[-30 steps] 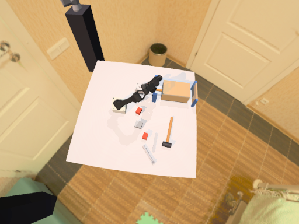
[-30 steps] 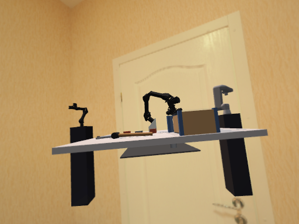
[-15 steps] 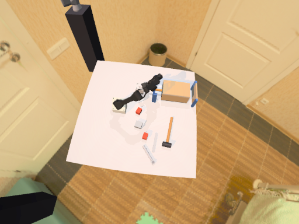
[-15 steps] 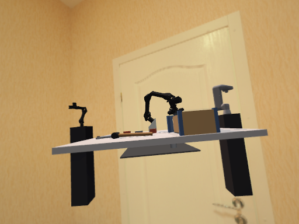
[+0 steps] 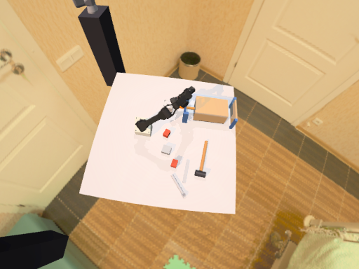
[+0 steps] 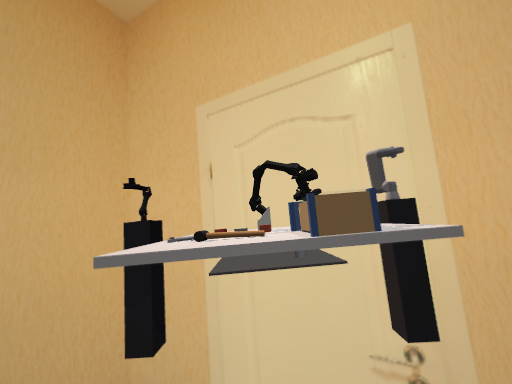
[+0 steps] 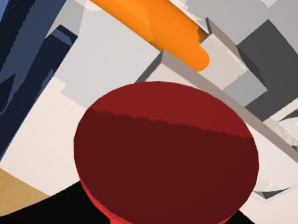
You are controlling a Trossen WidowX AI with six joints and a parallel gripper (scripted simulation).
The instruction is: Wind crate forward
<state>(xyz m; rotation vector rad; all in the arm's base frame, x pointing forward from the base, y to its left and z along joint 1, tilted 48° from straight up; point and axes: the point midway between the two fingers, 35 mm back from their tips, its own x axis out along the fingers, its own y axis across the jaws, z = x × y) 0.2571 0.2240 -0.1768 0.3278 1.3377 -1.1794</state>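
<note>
Right now my gripper tip is 7 cm short of the blue frame, 2 cm to the left of it and 2 cm above it. From my gripper tip the other things lie so: red knob: 1 cm to the right, 1 cm ahead; then winch handle: 3 cm below, 3 cm behind, 2 cm to the right; then white winch: 10 cm below, 10 cm behind, 4 cm to the right.
</note>
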